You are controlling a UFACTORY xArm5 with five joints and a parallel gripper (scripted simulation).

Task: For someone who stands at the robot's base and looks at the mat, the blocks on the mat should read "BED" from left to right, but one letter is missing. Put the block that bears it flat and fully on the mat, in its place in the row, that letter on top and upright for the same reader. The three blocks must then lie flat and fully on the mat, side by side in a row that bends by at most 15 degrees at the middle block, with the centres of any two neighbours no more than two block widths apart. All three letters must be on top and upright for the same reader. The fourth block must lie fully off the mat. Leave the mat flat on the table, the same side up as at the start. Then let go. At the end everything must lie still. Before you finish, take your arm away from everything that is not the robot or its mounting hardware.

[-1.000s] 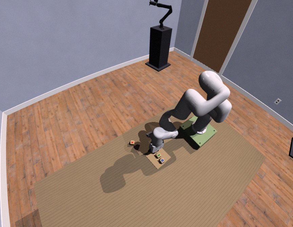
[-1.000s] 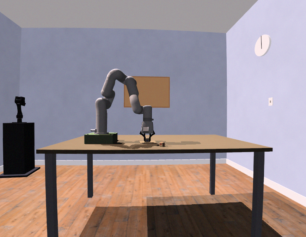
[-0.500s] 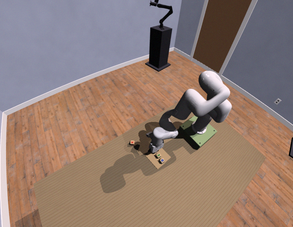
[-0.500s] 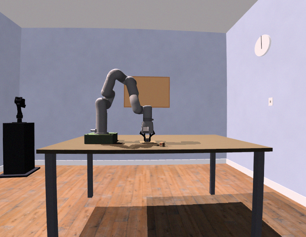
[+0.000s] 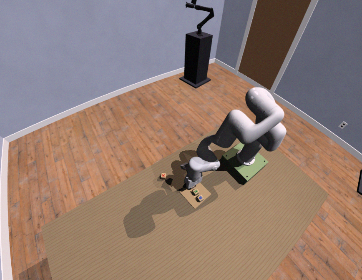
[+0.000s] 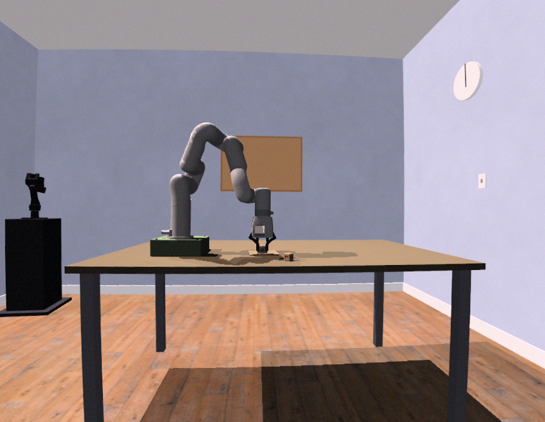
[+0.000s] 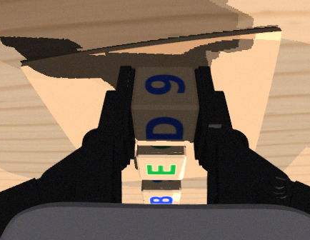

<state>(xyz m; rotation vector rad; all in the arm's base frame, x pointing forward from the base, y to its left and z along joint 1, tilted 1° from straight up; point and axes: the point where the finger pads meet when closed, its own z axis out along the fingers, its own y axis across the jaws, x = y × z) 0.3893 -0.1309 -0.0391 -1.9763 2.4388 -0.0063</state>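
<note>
My gripper is now 50 mm to the right of the tan mat, 30 mm above it and 10 mm short of it.
</note>
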